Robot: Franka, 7 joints.
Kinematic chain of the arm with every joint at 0, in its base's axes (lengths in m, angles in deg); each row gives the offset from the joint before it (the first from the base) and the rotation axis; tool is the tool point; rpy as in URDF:
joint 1: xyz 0 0 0.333 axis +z
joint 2: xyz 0 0 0 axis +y
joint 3: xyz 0 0 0.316 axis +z
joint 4: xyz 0.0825 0 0 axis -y
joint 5: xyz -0.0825 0 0.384 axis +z
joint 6: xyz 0 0 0 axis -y
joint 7: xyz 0.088 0 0 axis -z
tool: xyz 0 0 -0.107 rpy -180 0 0
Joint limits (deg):
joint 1: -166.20..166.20
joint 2: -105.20..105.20
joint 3: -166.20..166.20
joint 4: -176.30..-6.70
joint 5: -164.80..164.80
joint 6: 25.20..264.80
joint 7: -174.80..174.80
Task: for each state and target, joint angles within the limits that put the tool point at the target. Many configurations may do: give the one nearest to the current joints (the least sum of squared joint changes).
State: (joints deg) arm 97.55 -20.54 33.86 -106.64 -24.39 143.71 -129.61
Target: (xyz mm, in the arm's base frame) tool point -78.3 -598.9 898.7
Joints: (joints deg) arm 119.28 -63.44 49.50 -58.36 -23.68 155.59 -129.61
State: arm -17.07 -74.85 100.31 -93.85 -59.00 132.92 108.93
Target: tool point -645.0 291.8 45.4
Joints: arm 15.69 -82.29 128.12 -78.80 -59.00 140.71 108.93
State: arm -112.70 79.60 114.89 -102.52 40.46 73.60 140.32
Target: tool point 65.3 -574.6 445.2
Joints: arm -140.87 99.36 99.03 -90.74 38.73 67.37 140.32
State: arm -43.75 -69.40 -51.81 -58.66 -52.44 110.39 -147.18
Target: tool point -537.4 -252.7 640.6
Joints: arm -38.06 -72.01 -61.21 -88.26 -48.16 96.85 -147.18
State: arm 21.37 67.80 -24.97 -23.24 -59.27 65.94 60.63
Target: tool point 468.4 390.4 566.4
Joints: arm 54.99 49.86 -17.21 -28.64 -48.03 25.20 60.63
